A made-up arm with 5 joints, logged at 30 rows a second.
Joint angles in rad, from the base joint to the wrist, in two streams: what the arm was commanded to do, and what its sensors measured. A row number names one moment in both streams.
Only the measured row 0 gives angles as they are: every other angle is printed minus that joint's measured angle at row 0.
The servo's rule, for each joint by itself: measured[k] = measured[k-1] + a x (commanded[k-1-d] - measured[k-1]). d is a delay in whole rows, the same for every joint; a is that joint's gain. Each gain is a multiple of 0.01, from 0.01 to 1. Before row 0 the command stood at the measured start. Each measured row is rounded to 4 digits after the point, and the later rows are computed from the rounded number. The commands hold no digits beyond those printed.
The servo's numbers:
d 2
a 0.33 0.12 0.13 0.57 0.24
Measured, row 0:
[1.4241 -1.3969 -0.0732 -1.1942 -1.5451]
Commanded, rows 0 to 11:
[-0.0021 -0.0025 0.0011 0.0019 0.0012]
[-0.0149 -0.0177 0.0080 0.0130 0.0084]
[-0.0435 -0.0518 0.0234 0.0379 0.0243]
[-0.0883 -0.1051 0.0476 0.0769 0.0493]
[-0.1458 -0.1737 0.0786 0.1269 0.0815]
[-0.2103 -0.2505 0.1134 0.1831 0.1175]
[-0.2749 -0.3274 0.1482 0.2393 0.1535]
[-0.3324 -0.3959 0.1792 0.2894 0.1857]
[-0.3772 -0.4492 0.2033 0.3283 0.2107]
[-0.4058 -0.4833 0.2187 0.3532 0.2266]
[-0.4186 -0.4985 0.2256 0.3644 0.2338]
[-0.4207 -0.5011 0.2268 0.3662 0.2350]
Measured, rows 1 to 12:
[0.0000 0.0000 0.0000 0.0000 0.0000]
[0.0000 0.0000 0.0000 0.0000 0.0000]
[-0.0007 -0.0003 0.0001 0.0011 0.0003]
[-0.0054 -0.0024 0.0011 0.0079 0.0022]
[-0.0180 -0.0083 0.0040 0.0250 0.0075]
[-0.0412 -0.0199 0.0097 0.0546 0.0175]
[-0.0757 -0.0384 0.0187 0.0958 0.0329]
[-0.1201 -0.0639 0.0310 0.1456 0.0532]
[-0.1712 -0.0955 0.0462 0.1990 0.0773]
[-0.2244 -0.1315 0.0635 0.2505 0.1033]
[-0.2748 -0.1696 0.0817 0.2948 0.1291]
[-0.3180 -0.2072 0.0995 0.3281 0.1525]

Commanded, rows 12 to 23:
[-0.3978 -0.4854 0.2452 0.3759 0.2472]
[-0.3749 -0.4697 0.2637 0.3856 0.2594]
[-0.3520 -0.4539 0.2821 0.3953 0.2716]
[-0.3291 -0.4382 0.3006 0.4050 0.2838]
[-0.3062 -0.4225 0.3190 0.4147 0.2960]
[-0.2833 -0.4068 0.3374 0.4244 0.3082]
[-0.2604 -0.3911 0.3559 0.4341 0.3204]
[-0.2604 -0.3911 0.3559 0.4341 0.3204]
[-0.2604 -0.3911 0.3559 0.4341 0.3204]
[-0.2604 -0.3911 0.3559 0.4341 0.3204]
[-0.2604 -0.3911 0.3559 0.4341 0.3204]
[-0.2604 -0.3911 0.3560 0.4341 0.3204]
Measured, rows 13 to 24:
[-0.3512 -0.2422 0.1159 0.3488 0.1720]
[-0.3741 -0.2733 0.1303 0.3587 0.1871]
[-0.3819 -0.2988 0.1452 0.3685 0.2015]
[-0.3796 -0.3193 0.1606 0.3782 0.2154]
[-0.3705 -0.3355 0.1764 0.3879 0.2289]
[-0.3568 -0.3478 0.1925 0.3976 0.2421]
[-0.3401 -0.3568 0.2089 0.4073 0.2550]
[-0.3214 -0.3628 0.2256 0.4170 0.2678]
[-0.3013 -0.3662 0.2425 0.4267 0.2804]
[-0.2878 -0.3692 0.2572 0.4309 0.2900]
[-0.2788 -0.3718 0.2700 0.4327 0.2973]
[-0.2727 -0.3741 0.2812 0.4335 0.3028]

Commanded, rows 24 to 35:
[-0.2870 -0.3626 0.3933 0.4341 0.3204]
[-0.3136 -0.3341 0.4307 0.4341 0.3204]
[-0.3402 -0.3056 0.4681 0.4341 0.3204]
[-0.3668 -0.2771 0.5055 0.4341 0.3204]
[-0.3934 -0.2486 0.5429 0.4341 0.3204]
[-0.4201 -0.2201 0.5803 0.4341 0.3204]
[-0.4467 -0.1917 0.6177 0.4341 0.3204]
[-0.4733 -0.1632 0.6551 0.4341 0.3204]
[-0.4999 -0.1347 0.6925 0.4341 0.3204]
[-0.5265 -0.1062 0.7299 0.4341 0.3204]
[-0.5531 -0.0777 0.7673 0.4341 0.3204]
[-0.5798 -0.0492 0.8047 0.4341 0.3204]
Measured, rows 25 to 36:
[-0.2686 -0.3761 0.2909 0.4338 0.3070]
[-0.2659 -0.3779 0.2994 0.4340 0.3102]
[-0.2729 -0.3761 0.3116 0.4341 0.3126]
[-0.2863 -0.3711 0.3271 0.4341 0.3145]
[-0.3041 -0.3632 0.3454 0.4341 0.3159]
[-0.3248 -0.3529 0.3662 0.4341 0.3170]
[-0.3474 -0.3404 0.3892 0.4341 0.3178]
[-0.3714 -0.3260 0.4140 0.4341 0.3184]
[-0.3962 -0.3099 0.4405 0.4341 0.3189]
[-0.4216 -0.2923 0.4684 0.4341 0.3193]
[-0.4474 -0.2734 0.4975 0.4341 0.3196]
[-0.4735 -0.2533 0.5277 0.4341 0.3198]

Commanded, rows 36 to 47:
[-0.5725 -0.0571 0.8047 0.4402 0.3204]
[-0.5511 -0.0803 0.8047 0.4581 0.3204]
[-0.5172 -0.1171 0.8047 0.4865 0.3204]
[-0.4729 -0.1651 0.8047 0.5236 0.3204]
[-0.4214 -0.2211 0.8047 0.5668 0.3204]
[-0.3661 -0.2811 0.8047 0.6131 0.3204]
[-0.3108 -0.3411 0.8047 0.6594 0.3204]
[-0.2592 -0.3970 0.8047 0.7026 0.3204]
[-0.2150 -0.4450 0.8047 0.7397 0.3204]
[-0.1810 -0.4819 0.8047 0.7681 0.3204]
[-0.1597 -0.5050 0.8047 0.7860 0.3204]
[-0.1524 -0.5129 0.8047 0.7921 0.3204]
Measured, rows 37 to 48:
[-0.4998 -0.2322 0.5588 0.4341 0.3199]
[-0.5262 -0.2102 0.5908 0.4341 0.3200]
[-0.5415 -0.1918 0.6186 0.4376 0.3201]
[-0.5447 -0.1784 0.6428 0.4493 0.3202]
[-0.5356 -0.1710 0.6638 0.4705 0.3202]
[-0.5149 -0.1703 0.6821 0.5008 0.3202]
[-0.4840 -0.1764 0.6980 0.5384 0.3202]
[-0.4451 -0.1890 0.7119 0.5810 0.3202]
[-0.4008 -0.2073 0.7240 0.6257 0.3202]
[-0.3541 -0.2301 0.7345 0.6695 0.3202]
[-0.3082 -0.2559 0.7436 0.7095 0.3202]
[-0.2662 -0.2830 0.7515 0.7429 0.3202]

